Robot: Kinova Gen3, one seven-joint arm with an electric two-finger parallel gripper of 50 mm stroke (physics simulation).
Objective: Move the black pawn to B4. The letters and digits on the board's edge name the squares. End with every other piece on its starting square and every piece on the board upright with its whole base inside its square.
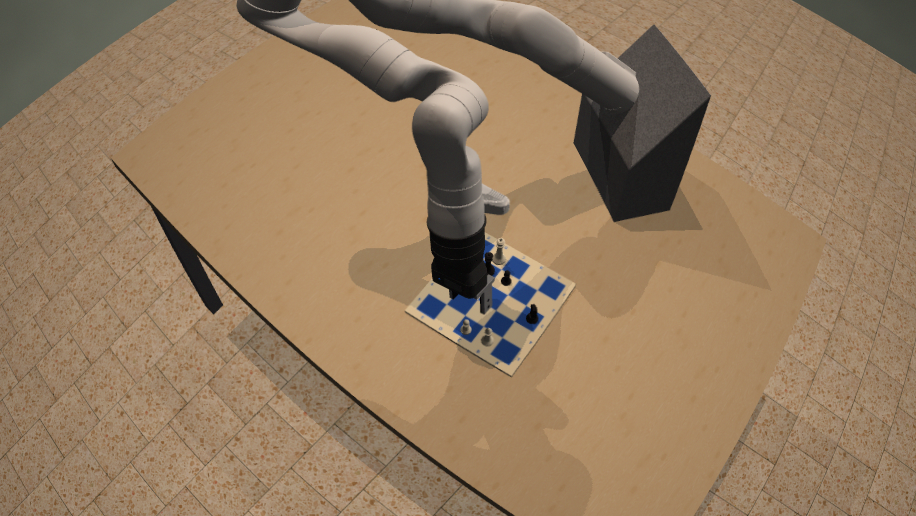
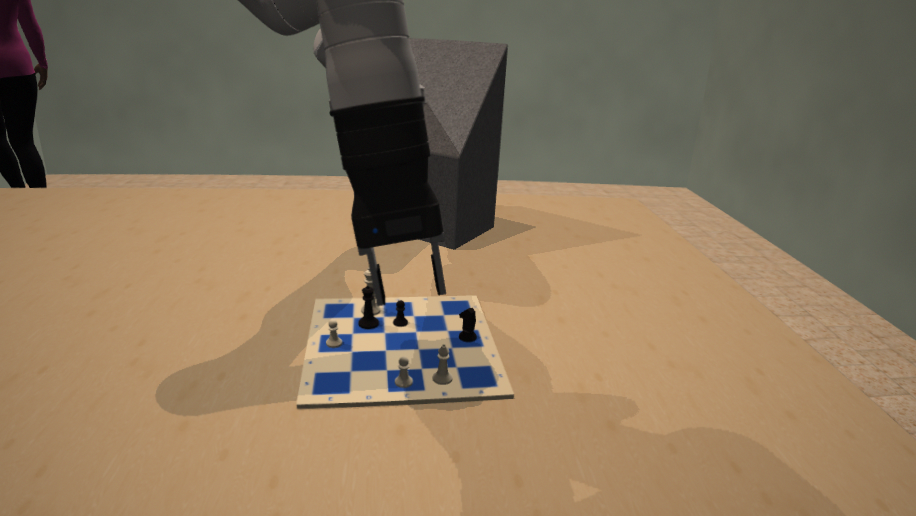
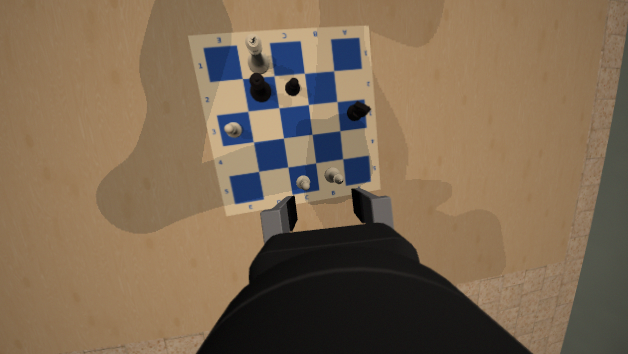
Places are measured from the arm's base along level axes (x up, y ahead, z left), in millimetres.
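Where they show: gripper, between the fingertips: [image 1: 470,302] [image 2: 411,296] [image 3: 324,204]; arm's base, origin of its link: [image 1: 620,92].
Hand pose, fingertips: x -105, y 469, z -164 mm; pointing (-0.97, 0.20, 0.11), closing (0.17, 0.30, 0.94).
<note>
Things, the pixels of their top centre, and the offset from my fingertips. "spot": a spot on its surface instead.
- black pawn, centre of its top: [image 3: 294,81] [image 2: 400,300] [image 1: 507,271] dx -70, dy -117, dz +33 mm
- blue-and-cream board, centre of its top: [image 2: 401,341] [image 3: 296,121] [image 1: 492,297] dx -102, dy -79, dz +20 mm
- Blue square B4, a spot on its surface: [image 3: 328,147] [image 1: 499,324] spot: dx -102, dy -30, dz +45 mm
- tall black piece, centre of its top: [image 3: 256,78] [image 2: 367,285] [image 1: 489,253] dx -49, dy -129, dz -4 mm
- white bishop, centre of its top: [image 2: 444,344] [image 3: 341,180] [image 1: 488,328] dx -58, dy +6, dz +34 mm
- tall white piece, centre of its top: [image 3: 252,37] [image 1: 500,238] dx -38, dy -159, dz +9 mm
- black knight, centre of its top: [image 2: 469,308] [image 3: 366,107] [image 1: 534,306] dx -62, dy -58, dz +96 mm
The black pawn [image 1: 506,278] [image 2: 400,314] [image 3: 292,87] stands upright on light square C2 of the blue-and-cream board [image 1: 510,370] [image 2: 349,399] [image 3: 374,156]. Blue square B4 [image 1: 498,323] [image 3: 328,147] bears no piece. My gripper [image 1: 469,302] [image 2: 411,296] [image 3: 324,204] is open and empty, fingers pointing down, and hangs above the board, apart from the pieces. A tall black piece [image 1: 489,262] [image 2: 368,314] [image 3: 261,92] stands on D2, beside the pawn. A white bishop [image 1: 487,337] [image 2: 442,366] [image 3: 332,175] stands on B5, next to B4.
A tall white piece [image 1: 499,253] [image 3: 258,62] stands on D1, a white pawn [image 2: 333,335] [image 3: 233,130] on E3, a black knight [image 1: 532,314] [image 2: 468,325] [image 3: 356,111] on A3 and another white pawn [image 1: 466,327] [image 2: 403,373] [image 3: 303,182] on C5. A dark block [image 1: 647,160] [image 2: 474,160] stands behind the board.
</note>
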